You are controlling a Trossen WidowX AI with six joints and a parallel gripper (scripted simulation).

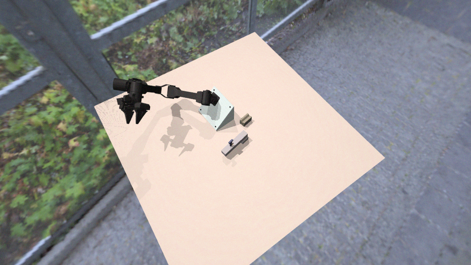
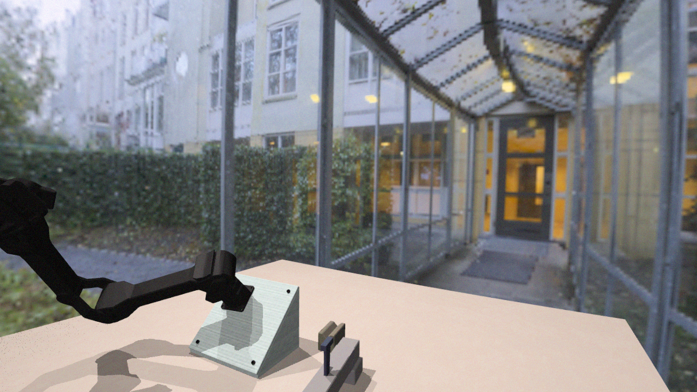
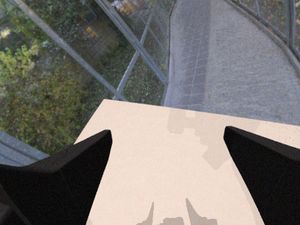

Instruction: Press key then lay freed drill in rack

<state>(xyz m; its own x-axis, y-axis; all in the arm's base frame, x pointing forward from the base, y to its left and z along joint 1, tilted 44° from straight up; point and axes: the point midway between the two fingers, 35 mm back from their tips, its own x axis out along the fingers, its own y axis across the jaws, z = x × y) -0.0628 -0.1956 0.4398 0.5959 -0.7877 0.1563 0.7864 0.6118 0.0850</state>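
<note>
The dark blue key lies 34 cm ahead of my gripper tip, 35 cm to the left of it and 18 cm below it. The rest, counted from my gripper tip: drill 34 cm ahead, 41 cm to the left, 23 cm below; rack 26 cm ahead, 55 cm to the left, 25 cm below.
</note>
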